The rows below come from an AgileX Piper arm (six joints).
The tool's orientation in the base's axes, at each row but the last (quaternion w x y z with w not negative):
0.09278, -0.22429, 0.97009, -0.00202
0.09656, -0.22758, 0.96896, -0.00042
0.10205, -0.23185, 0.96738, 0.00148
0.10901, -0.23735, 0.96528, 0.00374
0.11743, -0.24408, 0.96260, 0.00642
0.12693, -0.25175, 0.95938, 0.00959
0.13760, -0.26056, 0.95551, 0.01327
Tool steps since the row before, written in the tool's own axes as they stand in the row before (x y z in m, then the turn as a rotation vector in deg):
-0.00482, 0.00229, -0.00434, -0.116, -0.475, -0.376
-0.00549, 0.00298, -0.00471, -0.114, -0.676, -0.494
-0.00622, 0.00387, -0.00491, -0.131, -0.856, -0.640
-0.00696, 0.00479, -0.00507, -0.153, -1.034, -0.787
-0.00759, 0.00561, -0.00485, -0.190, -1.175, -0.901
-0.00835, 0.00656, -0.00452, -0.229, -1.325, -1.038
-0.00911, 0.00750, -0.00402, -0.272, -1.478, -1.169
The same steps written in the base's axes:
0.00247, 0.00400, 0.00502, 0.241, -0.391, 0.412
0.00262, 0.00489, 0.00552, 0.306, -0.577, 0.536
0.00272, 0.00600, 0.00587, 0.373, -0.737, 0.691
0.00275, 0.00713, 0.00621, 0.443, -0.894, 0.847
0.00275, 0.00816, 0.00620, 0.515, -1.009, 0.972
0.00276, 0.00937, 0.00615, 0.588, -1.132, 1.122
0.00274, 0.01059, 0.00598, 0.667, -1.256, 1.266

